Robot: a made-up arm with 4 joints. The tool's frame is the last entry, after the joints.
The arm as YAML. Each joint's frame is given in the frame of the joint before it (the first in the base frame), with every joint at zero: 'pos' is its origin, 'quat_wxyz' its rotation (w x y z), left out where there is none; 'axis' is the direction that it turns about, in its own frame. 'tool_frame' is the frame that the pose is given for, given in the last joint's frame.
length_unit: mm
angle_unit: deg
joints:
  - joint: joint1
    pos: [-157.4, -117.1, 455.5]
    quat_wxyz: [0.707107, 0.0, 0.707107, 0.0]
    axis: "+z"
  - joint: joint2
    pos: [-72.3, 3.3, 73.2]
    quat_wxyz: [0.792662, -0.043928, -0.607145, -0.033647]
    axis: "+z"
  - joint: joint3
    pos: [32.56, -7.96, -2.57]
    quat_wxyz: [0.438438, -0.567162, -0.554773, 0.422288]
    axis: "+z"
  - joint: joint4
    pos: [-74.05, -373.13, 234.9]
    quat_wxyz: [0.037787, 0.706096, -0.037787, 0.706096]
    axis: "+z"
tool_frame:
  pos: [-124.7, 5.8, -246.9]
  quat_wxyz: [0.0, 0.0, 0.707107, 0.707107]
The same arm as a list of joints. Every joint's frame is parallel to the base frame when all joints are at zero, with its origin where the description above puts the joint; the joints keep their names.
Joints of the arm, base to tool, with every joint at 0 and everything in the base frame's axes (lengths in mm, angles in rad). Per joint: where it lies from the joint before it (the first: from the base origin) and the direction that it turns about. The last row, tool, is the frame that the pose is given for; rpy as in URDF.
joint1: offset -157.4 -117.1 455.5 axis 1 0 0
joint2: offset 73.2 3.3 72.3 axis 0.258891 0.110496 0.959566
joint3: offset 31 -8.2 -10.1 axis -1 0 0
joint4: offset -234.9 -33.8 378.9 axis 0 1 0
tool: offset 124.7 -246.9 5.8 rpy 0 0 0

